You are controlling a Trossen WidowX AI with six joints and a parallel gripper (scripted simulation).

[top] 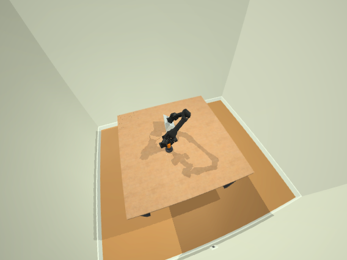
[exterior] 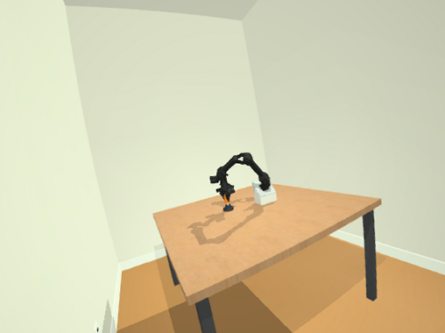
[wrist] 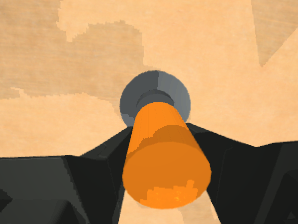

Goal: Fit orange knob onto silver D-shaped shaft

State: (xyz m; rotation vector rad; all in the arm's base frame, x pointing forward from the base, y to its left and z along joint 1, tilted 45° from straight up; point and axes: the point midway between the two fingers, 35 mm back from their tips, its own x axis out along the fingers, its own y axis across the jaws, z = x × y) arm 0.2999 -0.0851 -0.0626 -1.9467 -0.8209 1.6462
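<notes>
My gripper tip is 30 mm below the orange knob. From my gripper tip the other things lie so: pedestal 40 mm below.
</notes>
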